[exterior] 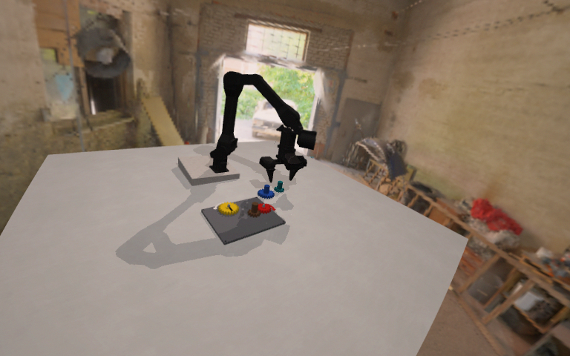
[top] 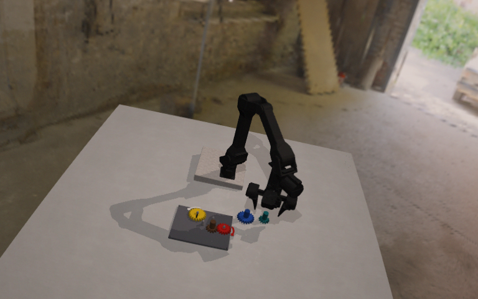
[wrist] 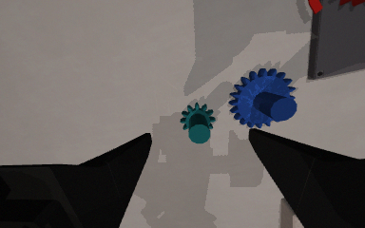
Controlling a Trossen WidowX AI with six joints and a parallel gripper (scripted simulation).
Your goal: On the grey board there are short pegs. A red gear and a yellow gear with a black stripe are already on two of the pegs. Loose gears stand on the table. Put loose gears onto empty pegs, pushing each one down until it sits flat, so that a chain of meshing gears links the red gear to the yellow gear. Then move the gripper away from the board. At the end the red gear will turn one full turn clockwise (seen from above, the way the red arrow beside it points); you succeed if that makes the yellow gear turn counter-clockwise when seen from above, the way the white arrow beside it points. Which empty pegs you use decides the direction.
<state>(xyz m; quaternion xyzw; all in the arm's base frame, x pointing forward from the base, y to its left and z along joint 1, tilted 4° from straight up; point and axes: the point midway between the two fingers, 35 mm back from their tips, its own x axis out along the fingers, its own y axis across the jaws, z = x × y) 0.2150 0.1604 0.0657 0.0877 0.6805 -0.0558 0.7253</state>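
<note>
The teal gear lies 30 mm below my gripper tip. The rest, counted from my gripper tip: red gear 90 mm ahead, 150 mm to the right, 30 mm below; then red arrow 90 mm ahead, 120 mm to the right, 30 mm below; then blue gear 70 mm to the right, 30 mm below.
</note>
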